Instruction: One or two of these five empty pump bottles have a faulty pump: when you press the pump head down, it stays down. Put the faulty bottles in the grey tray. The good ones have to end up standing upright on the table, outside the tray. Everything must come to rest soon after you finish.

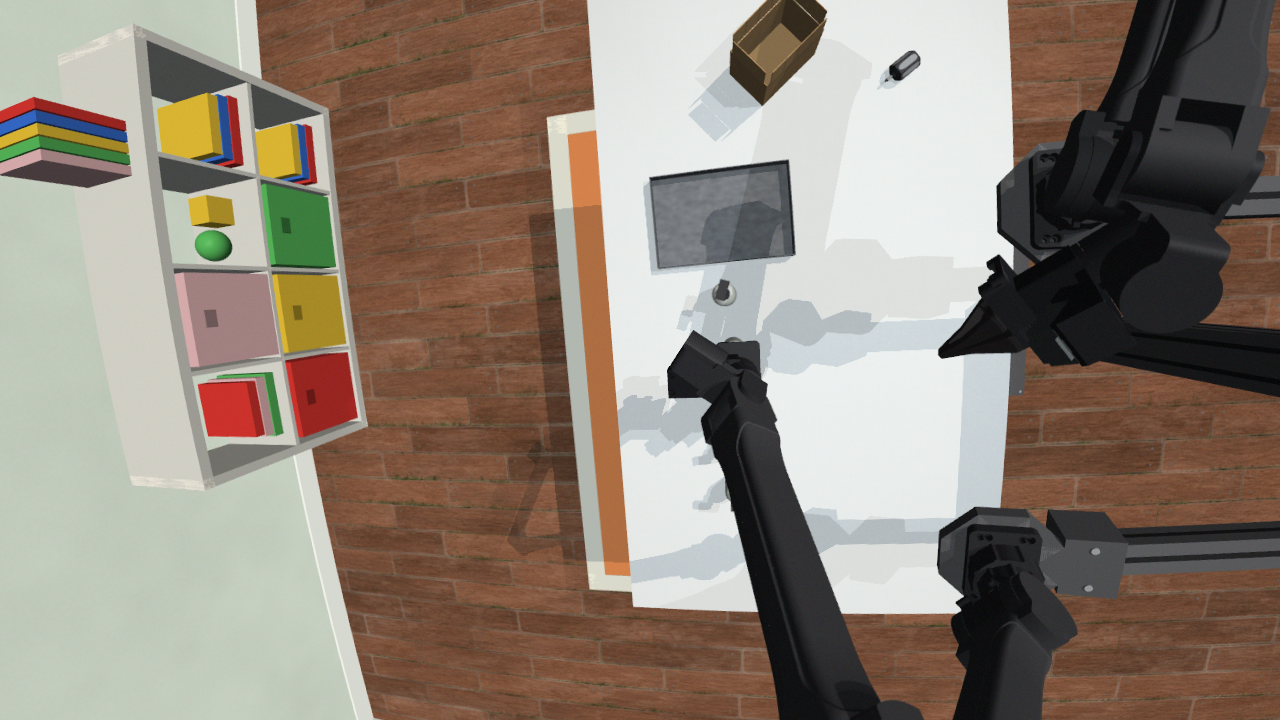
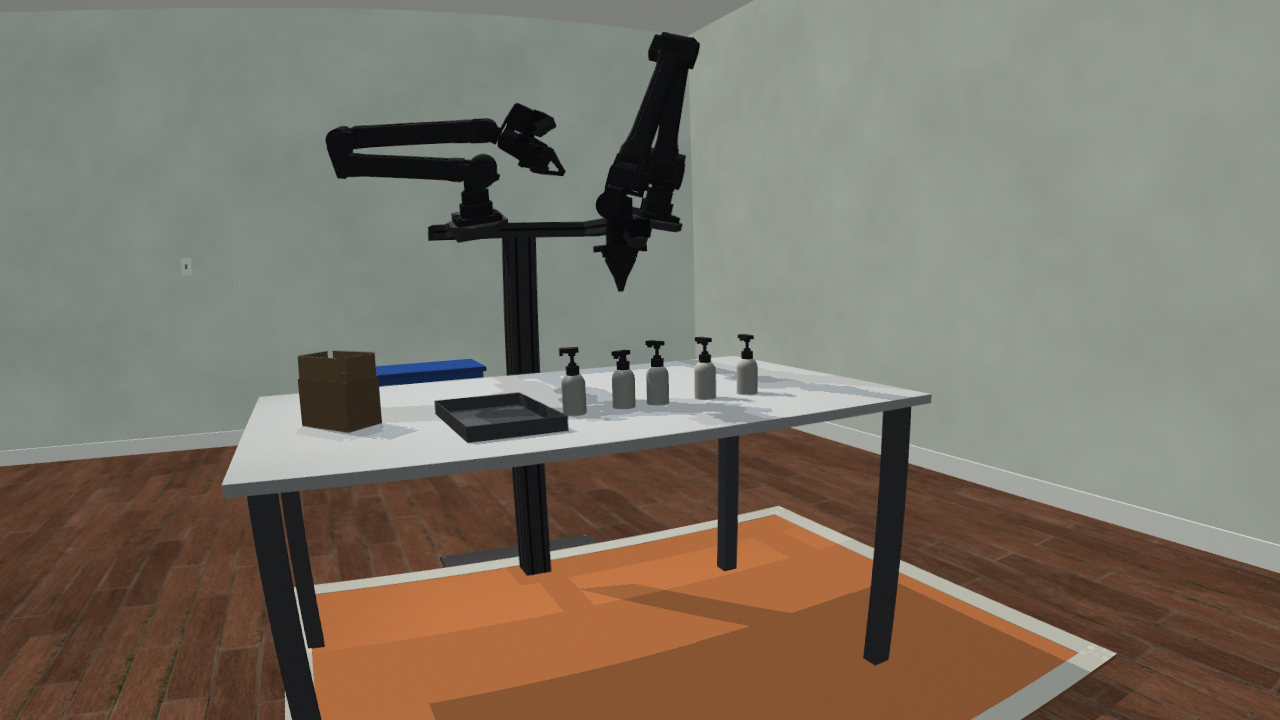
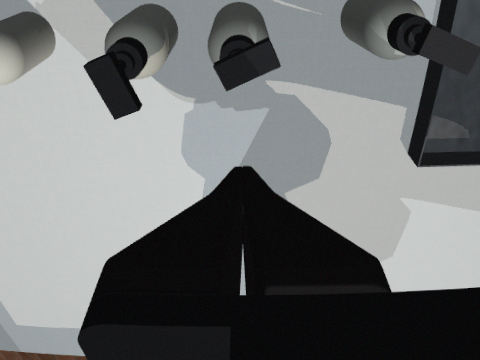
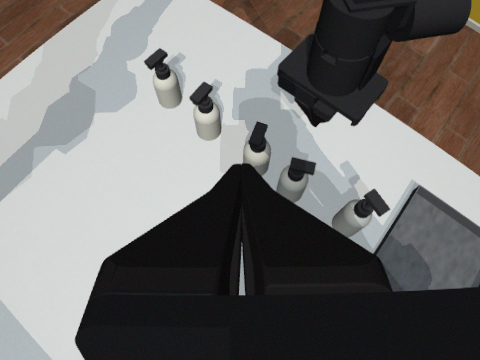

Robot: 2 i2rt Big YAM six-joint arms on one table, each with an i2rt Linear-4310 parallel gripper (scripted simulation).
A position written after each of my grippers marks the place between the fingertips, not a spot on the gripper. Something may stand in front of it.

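Things present: a grey tray point(image 1: 726, 214), visible also in image 2 point(image 2: 505, 416); a pump bottle point(image 2: 623, 380); a pump bottle point(image 2: 573, 384); and a cardboard box point(image 2: 326, 403). The cardboard box is out of frame in image 3, and in image 4 it is out of frame too. My right gripper point(image 1: 939, 354) appears also in image 2 point(image 2: 563, 173) and in image 4 point(image 4: 241, 179). My left gripper point(image 2: 620, 291) is visible also in image 1 point(image 1: 736, 364), in image 3 point(image 3: 242, 181) and in image 4 point(image 4: 316, 122).
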